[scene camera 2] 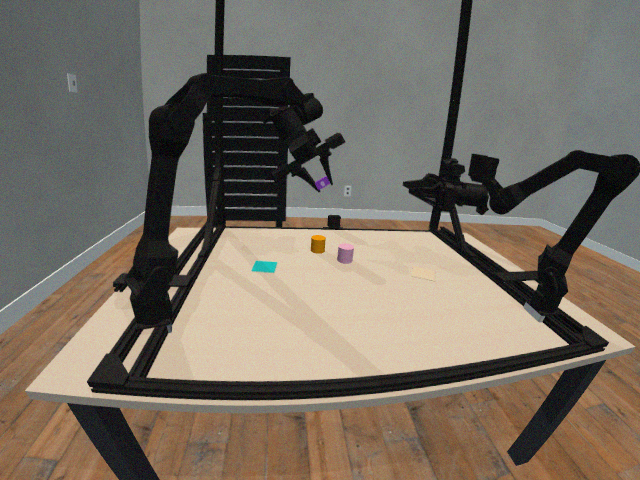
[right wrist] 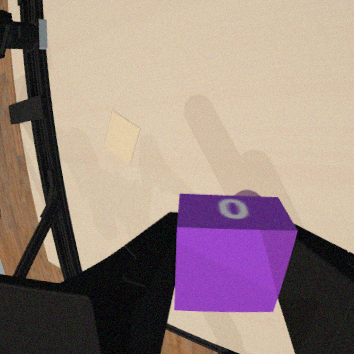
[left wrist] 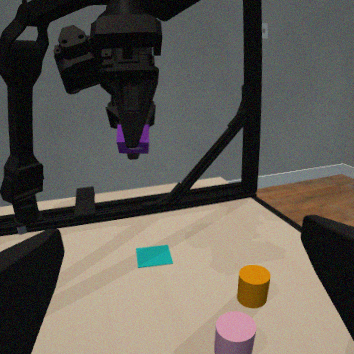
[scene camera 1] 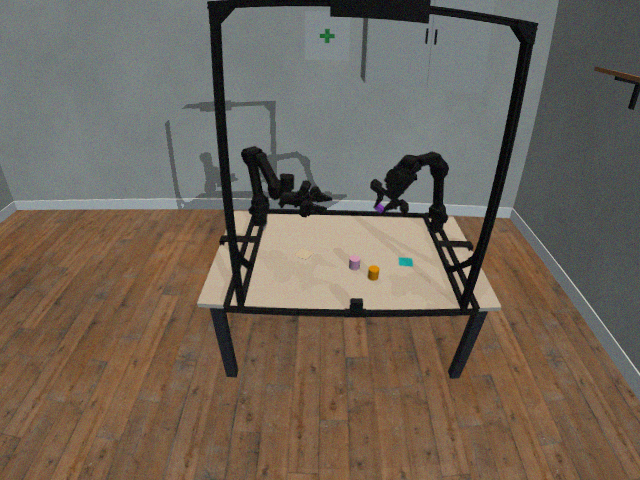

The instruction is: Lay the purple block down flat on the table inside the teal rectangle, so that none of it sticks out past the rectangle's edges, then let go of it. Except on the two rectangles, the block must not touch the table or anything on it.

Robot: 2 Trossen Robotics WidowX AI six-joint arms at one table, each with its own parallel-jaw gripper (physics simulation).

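Where they show: left gripper, fingertip midpoint: point(scene camera 2: 405, 186) point(left wrist: 183, 235) point(scene camera 1: 329, 204); right gripper, fingertip midpoint: point(scene camera 2: 325, 188) point(right wrist: 222, 225) point(left wrist: 132, 153) point(scene camera 1: 377, 210); left arm's base, origin of the base link: point(scene camera 2: 542, 307) point(right wrist: 31, 35) point(scene camera 1: 259, 222); right arm's base, origin of the base link: point(scene camera 2: 153, 317) point(left wrist: 27, 218) point(scene camera 1: 436, 229).
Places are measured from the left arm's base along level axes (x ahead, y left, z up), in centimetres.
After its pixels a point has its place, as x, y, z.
Observation:
The purple block point(scene camera 1: 379, 207) @(56.8, -20.3, 23.7) point(scene camera 2: 322, 183) @(57.0, -17.3, 22.8) point(left wrist: 122, 145) @(56.0, -17.7, 22.3) point(right wrist: 227, 270) @(57.3, -18.8, 23.6), with a pale ring mark on one face, is held tilted in the air, high above the table. My right gripper point(scene camera 1: 382, 208) @(56.0, -18.6, 21.4) point(scene camera 2: 325, 186) @(56.0, -18.6, 21.4) is shut on it, one finger on each side. The teal rectangle point(scene camera 1: 405, 261) @(71.2, -21.2, -1.8) point(scene camera 2: 264, 267) @(71.3, -20.7, -1.8) point(left wrist: 154, 256) @(70.8, -21.5, -1.8) lies flat on the table with nothing on it; it does not show in the right wrist view. My left gripper point(scene camera 1: 327, 204) @(36.1, -19.4, 23.1) point(scene camera 2: 408, 187) @(36.1, -19.4, 23.1) point(left wrist: 183, 235) @(36.1, -19.4, 23.1) is open and empty above the table, on the other side from the right arm.
A pale cream rectangle point(scene camera 1: 304, 254) @(25.9, -21.6, -1.8) point(scene camera 2: 423, 273) @(25.6, -20.8, -1.8) point(right wrist: 122, 137) @(26.1, -20.9, -1.8) lies flat. A pink cylinder point(scene camera 1: 354, 262) @(48.2, -30.2, 2.2) point(scene camera 2: 345, 253) @(48.6, -25.6, 1.4) point(left wrist: 235, 330) @(47.6, -27.6, 2.7) and an orange cylinder point(scene camera 1: 373, 272) @(56.1, -36.2, 2.2) point(scene camera 2: 317, 244) @(56.6, -31.8, 1.2) point(left wrist: 253, 287) @(54.4, -33.1, 1.9) stand between the two rectangles. Black frame rails and posts border the work area.

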